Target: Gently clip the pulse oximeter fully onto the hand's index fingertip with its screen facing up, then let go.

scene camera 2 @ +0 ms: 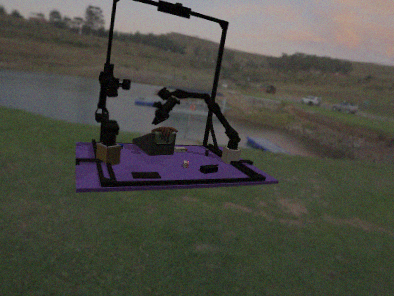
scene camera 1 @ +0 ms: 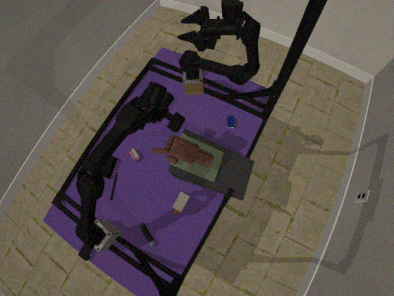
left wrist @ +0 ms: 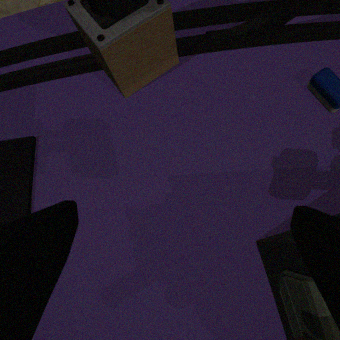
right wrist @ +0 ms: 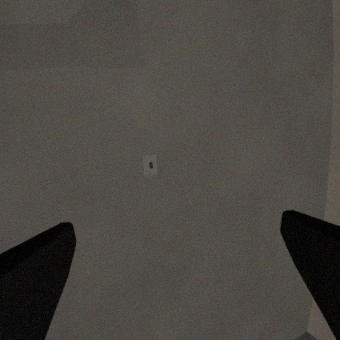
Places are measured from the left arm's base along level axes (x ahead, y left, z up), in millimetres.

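Pixels of known places: left gripper, fingertip midpoint: (scene camera 2: 153, 124) (scene camera 1: 169, 109) (left wrist: 186, 214); right gripper, fingertip midpoint: (scene camera 2: 123, 86) (scene camera 1: 179, 29) (right wrist: 178, 227); left arm's base, link origin: (scene camera 2: 232, 148) (scene camera 1: 97, 235); right arm's base, link origin: (scene camera 2: 109, 144) (scene camera 1: 192, 74) (left wrist: 113, 1).
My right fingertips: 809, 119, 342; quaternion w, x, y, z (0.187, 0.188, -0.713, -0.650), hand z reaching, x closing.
Note:
For each thing: its top centre in the pictures, then the offset to it from my right fingertips, as dx, dy, dz.
- pink object, top centre: (scene camera 1: 133, 153) (scene camera 2: 186, 161) -430, +21, -416
- small blue object with a pale underside, top centre: (left wrist: 334, 83) (scene camera 1: 231, 120) -18, -267, -415
- white box, top centre: (scene camera 1: 179, 203) -481, -306, -420
- dark cylinder, top centre: (scene camera 1: 146, 235) -682, -273, -420
- thin black stick, top centre: (scene camera 1: 113, 185) -614, +9, -439
- black box, top centre: (scene camera 1: 106, 165) (scene camera 2: 209, 166) -560, +93, -413
- dark flat piece, top centre: (left wrist: 7, 185) (scene camera 2: 146, 174) -153, +193, -440
A brown hand (scene camera 1: 187, 151) (scene camera 2: 165, 129) lies on a green pad on a dark grey sloped block (scene camera 1: 239, 175) (scene camera 2: 161, 146); its bare index finger (scene camera 1: 159, 151) points left in scene camera 1. A small white and pink object (scene camera 1: 134, 154) (scene camera 2: 186, 163) lies left of the fingertip. A small blue object with a pale underside (scene camera 1: 231, 121) (left wrist: 327, 87) lies beyond the block. I cannot tell which of these two is the oximeter. My left gripper (scene camera 1: 168, 108) (left wrist: 186, 214) is open and empty above the table, near the hand. My right gripper (scene camera 1: 181, 29) (right wrist: 178, 227) is open and empty, raised, facing a wall.
A white box (scene camera 1: 181, 201) with an orange end, a dark cylinder (scene camera 1: 147, 233) and a thin black stick (scene camera 1: 114, 186) lie on the purple table. A black box (scene camera 2: 209, 169) and a dark flat piece (scene camera 2: 146, 175) lie near the edge in scene camera 2. Black frame bars run around the table.

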